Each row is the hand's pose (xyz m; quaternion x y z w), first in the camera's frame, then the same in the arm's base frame.
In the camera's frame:
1: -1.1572 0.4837 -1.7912 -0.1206 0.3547 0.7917 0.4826
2: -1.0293 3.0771 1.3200 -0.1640 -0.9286 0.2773 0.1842
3: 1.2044 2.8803 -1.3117 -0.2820 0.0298 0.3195 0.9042
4: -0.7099 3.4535 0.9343 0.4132 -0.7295 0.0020 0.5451
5: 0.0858 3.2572 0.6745 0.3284 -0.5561 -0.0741 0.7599
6: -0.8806 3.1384 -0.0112 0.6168 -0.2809 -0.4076 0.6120
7: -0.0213 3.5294 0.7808 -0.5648 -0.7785 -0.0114 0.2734
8: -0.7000 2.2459 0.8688 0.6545 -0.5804 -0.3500 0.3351
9: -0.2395 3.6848 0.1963 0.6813 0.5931 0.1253 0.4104
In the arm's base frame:
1: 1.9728 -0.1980 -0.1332 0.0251 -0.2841 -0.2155 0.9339
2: 0.0366 0.5824 3.3400 0.8698 0.1927 0.4333 0.1364
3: -0.1139 -2.3342 1.4894 0.0701 -0.2803 -0.8090 0.5119
4: 0.0327 -0.0383 3.4246 0.3759 0.7258 0.4488 0.3612
5: -0.4409 -0.5550 2.9267 0.1542 0.7069 0.6308 0.2802
6: 0.7389 -0.4339 2.8187 -0.2395 0.7331 0.3566 0.5273
7: -0.4138 -0.5568 3.2367 0.6563 -0.1982 0.7063 0.1762
8: 0.0298 0.5007 2.3419 0.1018 0.7011 0.1839 0.6814
9: 0.1218 -0.9105 3.1992 0.6580 -0.6817 0.1716 0.2701

